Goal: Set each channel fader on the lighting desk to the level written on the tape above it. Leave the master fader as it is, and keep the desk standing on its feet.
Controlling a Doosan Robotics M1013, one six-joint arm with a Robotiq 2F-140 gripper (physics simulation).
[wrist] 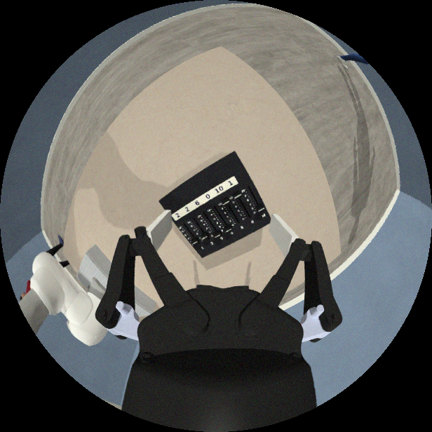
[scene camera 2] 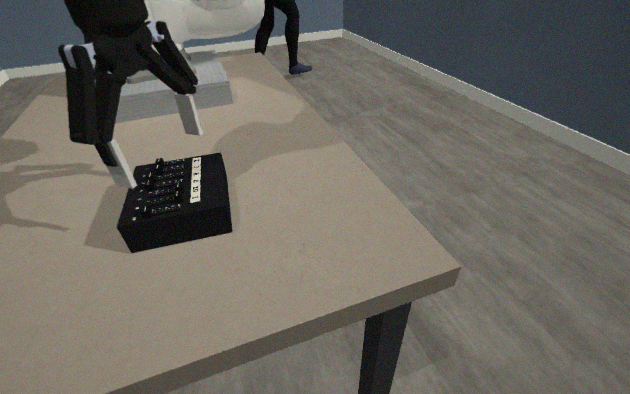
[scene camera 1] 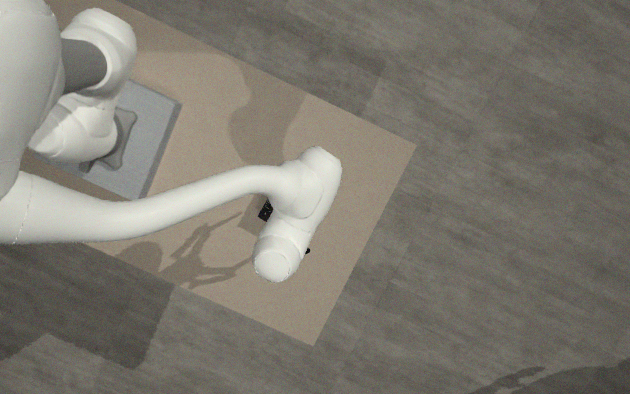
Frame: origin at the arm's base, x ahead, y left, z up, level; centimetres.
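Seen in the pictures: gripper, between the fingertips: (scene camera 2: 164, 156); arm's base, origin of its link: (scene camera 1: 100, 130).
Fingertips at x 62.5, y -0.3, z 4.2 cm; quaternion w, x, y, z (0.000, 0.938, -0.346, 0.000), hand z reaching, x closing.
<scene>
Offsets run from my fingertips to a thing's middle. Level surfaces: height alone.
The black lighting desk @[dx -1.0, dy +0.1, dz -7.7 cm] (scene camera 1: 265, 211) (scene camera 2: 214, 175) (wrist: 222, 170) rests upright on the table; its feet are hidden. Its white tape @[dx -0.5, dy +3.0, dz -5.6 cm] (scene camera 2: 196, 179) (wrist: 205, 199) reads 2, 2, 6, 0, 10, 1 from left to right in the wrist view. Below it are the channel fader slots, with the master, marked M, at the right end. Dark fader caps stand at differing places; their exact levels are too small to read. My gripper (scene camera 2: 168, 160) (wrist: 221, 220) is wide open and empty above the desk, its fingertips apart on either side in the wrist view. The arm mostly covers the desk in scene camera 1.
The wooden table @[dz -11.1 cm] (scene camera 1: 370, 165) (scene camera 2: 310, 265) (wrist: 200, 100) bears the desk. The grey base block (scene camera 1: 150, 135) (scene camera 2: 220, 92) stands at the arm's foot. A person's dark legs (scene camera 2: 292, 35) show behind the table in scene camera 2.
</scene>
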